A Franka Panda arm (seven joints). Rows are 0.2 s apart.
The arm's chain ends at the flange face. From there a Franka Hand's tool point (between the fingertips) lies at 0.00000 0.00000 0.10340 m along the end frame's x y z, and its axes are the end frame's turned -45 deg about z.
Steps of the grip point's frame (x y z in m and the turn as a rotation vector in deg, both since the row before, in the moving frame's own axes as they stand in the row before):
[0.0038 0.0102 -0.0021 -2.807 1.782 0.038]
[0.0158 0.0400 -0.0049 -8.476 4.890 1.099]
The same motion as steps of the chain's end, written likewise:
[0.0040 0.0032 -0.0019 -0.725 3.245 0.038]
[0.0225 0.0124 -0.0034 -2.536 9.451 1.099]

